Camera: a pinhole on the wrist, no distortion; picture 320 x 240 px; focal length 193.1 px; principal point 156.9 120.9 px. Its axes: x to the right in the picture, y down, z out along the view. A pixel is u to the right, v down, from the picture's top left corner.
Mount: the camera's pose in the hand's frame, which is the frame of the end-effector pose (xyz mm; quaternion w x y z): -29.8 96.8 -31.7 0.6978 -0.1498 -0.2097 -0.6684
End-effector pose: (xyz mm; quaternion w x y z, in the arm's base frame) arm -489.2 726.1 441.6 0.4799 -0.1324 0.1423 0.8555
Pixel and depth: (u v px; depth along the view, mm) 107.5 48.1 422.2
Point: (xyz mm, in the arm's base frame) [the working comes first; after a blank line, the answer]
In the camera's frame: -108.0 -159.2 422.2

-730.7 453.1 819.4
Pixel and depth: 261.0 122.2 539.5
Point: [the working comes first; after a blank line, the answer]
In the camera's frame: 290.8 3.6 539.5

-598.5 831.7 1015.8
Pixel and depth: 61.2 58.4 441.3
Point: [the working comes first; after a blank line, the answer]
In the camera's frame: -218.7 -142.8 441.3

-825.2 396.0 793.3
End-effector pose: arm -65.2 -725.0 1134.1 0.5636 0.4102 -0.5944 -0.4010
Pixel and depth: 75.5 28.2 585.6
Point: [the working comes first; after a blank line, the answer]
In the camera's frame: -246.9 -281.1 585.6

-409.6 -175.5 1539.4
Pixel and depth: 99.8 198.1 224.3
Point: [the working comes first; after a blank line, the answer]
In the camera's frame: -66.3 89.7 224.3

-212.2 -666.1 1394.4
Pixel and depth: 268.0 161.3 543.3
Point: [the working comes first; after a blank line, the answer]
In the camera's frame: 312.6 113.7 543.3

-670.8 -719.6 1213.2
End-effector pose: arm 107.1 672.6 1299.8 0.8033 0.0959 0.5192 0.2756
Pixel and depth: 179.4 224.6 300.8
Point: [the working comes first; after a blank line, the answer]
In the camera's frame: 35.0 161.5 300.8

291.3 948.4 1431.2
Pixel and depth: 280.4 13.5 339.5
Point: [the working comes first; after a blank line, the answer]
In the camera's frame: 217.1 -188.8 339.5

326.0 638.5 1676.4
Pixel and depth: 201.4 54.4 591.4
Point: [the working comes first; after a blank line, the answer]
In the camera's frame: 136.3 -203.7 591.4

405.1 800.4 1870.7
